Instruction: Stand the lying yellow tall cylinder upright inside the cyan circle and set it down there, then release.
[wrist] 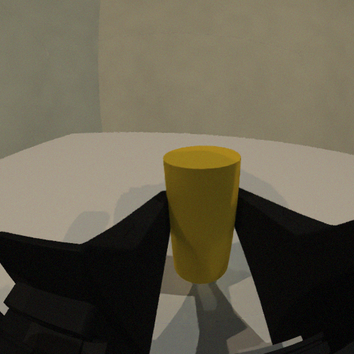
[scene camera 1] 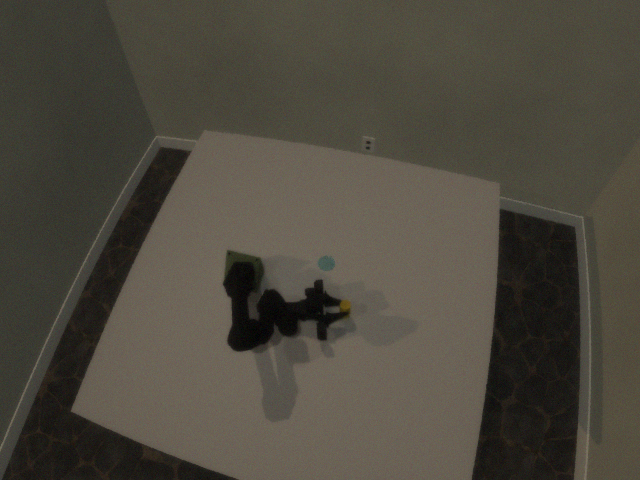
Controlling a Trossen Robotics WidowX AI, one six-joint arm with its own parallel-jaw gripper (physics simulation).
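Frame: origin at the arm's base, x right, y ahead, z up, level; centimetres.
Where they show: gripper, fingertip midpoint: (scene camera 1: 348,308); arm's base, origin of the base link: (scene camera 1: 244,271).
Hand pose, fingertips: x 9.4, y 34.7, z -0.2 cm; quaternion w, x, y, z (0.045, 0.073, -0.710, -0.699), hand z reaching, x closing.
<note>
Things, the pixels of their top centre, and the offset from my fingertips. "*": a spot on its surface instead. Level surfaces: height alone.
- yellow tall cylinder, middle of its top: (scene camera 1: 345,304) dy -0.9, dx +0.2, dz +2.7 cm
- cyan circle, surface spot: (scene camera 1: 326,262) * dy -8.7, dx -18.4, dz -5.3 cm
- pale table top, its level: dz -5.4 cm
The yellow tall cylinder (scene camera 1: 344,305) (wrist: 202,215) is upright between the fingers, with its flat top showing in the wrist view. My gripper (scene camera 1: 343,308) (wrist: 199,197) is shut on it from both sides, pointing level. The cylinder appears to be held above the table, with shadows below and beyond it; its exact height is hard to tell. The cyan circle (scene camera 1: 326,262) lies flat on the table in the scene view, up and a little to the left of the cylinder, apart from it. The circle does not show in the wrist view.
The pale table top (scene camera 1: 392,217) (wrist: 115,155) carries the arm's green base (scene camera 1: 242,255) left of the circle. The dark arm bends below the base and reaches right. Arm shadows fall on the table. A wall with a socket (scene camera 1: 368,144) stands behind the table's far edge.
</note>
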